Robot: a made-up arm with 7 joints.
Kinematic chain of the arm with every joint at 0, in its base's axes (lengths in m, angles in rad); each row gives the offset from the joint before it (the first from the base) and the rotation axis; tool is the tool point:
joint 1: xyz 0 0 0.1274 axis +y
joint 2: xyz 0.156 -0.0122 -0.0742 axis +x
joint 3: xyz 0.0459 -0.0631 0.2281 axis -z
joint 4: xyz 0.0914 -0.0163 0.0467 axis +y
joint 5: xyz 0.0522 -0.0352 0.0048 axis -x
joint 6: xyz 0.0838 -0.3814 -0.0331 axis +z
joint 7: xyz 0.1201 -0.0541 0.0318 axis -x
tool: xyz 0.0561 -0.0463 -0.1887
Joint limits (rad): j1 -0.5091..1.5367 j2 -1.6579..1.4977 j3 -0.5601..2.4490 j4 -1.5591..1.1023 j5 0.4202..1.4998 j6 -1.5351..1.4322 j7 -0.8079..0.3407
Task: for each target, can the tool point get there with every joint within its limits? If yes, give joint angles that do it. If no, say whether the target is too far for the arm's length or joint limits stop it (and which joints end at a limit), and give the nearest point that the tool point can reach.
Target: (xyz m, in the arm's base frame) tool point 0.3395 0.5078 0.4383
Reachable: yes | joints 1.2299 -0.4612 2.1130 -1.1838 0.9610 0.0112 0.0474
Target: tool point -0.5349 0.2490 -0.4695
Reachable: no: joint limits stop it (at a limit: joint 2, joint 3, joint 4, joint 5, joint 7) | nearest point -0.4706 0.2876 -0.3978 | short by 0.104 m
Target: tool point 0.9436 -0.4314 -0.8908
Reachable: no: too far | nearest point 0.6801 -0.3810 -0.6064 | short by 0.391 m
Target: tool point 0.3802 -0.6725 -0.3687
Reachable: yes | joints 0.9339 0.5872 0.0439 0.1959 0.9987 0.0187 -0.4782
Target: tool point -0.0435 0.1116 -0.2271
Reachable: no: joint limits stop it (at a limit: joint 1, joint 2, joint 4, joint 5, joint 7) | nearest point -0.0554 0.0280 -0.2317 | short by 0.085 m
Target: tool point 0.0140 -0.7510 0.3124
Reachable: yes | joints 1.3123 0.7216 0.5651 -1.1288 0.8932 -1.1382 -0.4718
